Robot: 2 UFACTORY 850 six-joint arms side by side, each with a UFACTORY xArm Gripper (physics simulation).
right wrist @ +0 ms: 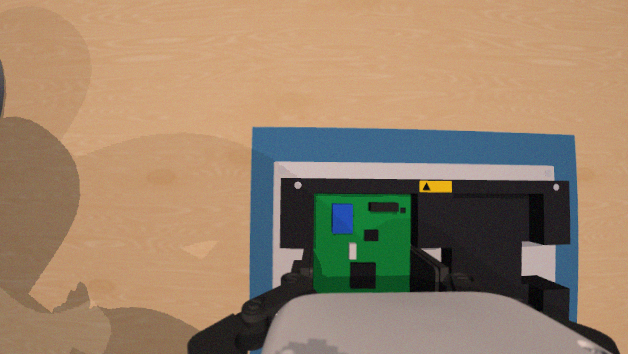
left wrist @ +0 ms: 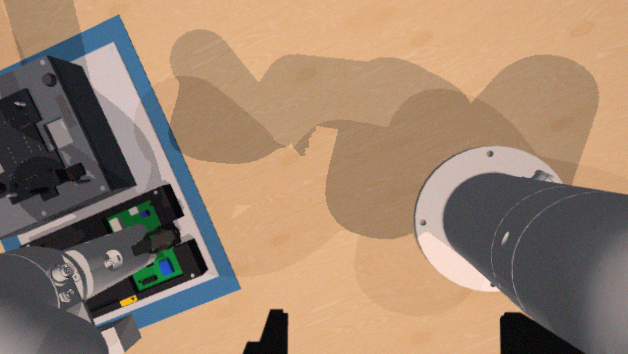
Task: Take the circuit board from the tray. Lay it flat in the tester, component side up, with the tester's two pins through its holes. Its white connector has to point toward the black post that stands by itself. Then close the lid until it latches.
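Observation:
The green circuit board [left wrist: 160,272] [right wrist: 330,250] lies component side up in the left part of the black tray [left wrist: 198,257] [right wrist: 480,220]. In the right wrist view its blue block faces the labelled tray edge, and its near end is hidden by the gripper body. In the left wrist view a whitish connector [left wrist: 116,224] shows at its end toward the tester. The grey tester [left wrist: 97,125] is cut off at the left. My right gripper [left wrist: 150,242] [right wrist: 358,263] is shut on the board, with fingers against its two side edges. My left gripper [left wrist: 395,332] is open and empty above the table.
A blue-bordered white mat [left wrist: 175,170] [right wrist: 400,147] lies under tester and tray. A round white arm base [left wrist: 435,175] with its dark arm stands at the right in the left wrist view. The right arm covers part of the tray there. Shadows cross the wooden table.

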